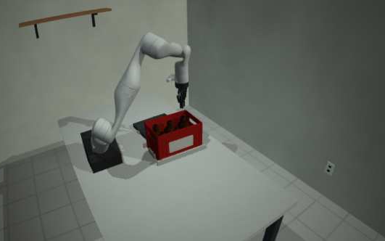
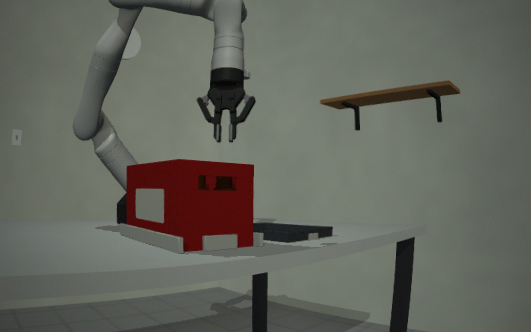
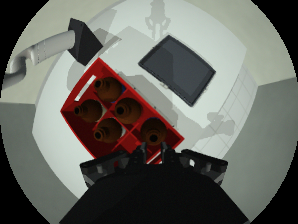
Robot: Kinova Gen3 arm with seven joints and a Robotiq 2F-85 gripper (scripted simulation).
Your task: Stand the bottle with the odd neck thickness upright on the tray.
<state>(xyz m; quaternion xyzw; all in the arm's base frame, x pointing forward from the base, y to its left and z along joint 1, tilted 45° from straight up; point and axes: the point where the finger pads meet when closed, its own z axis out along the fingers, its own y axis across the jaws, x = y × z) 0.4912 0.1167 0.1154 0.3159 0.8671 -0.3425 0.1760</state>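
Now: the red crate 9 cm behind my hand, 5 cm to the right of it and 16 cm below it. Also, from my hand: dark tray (10 cm behind, 23 cm to the left, 23 cm below).
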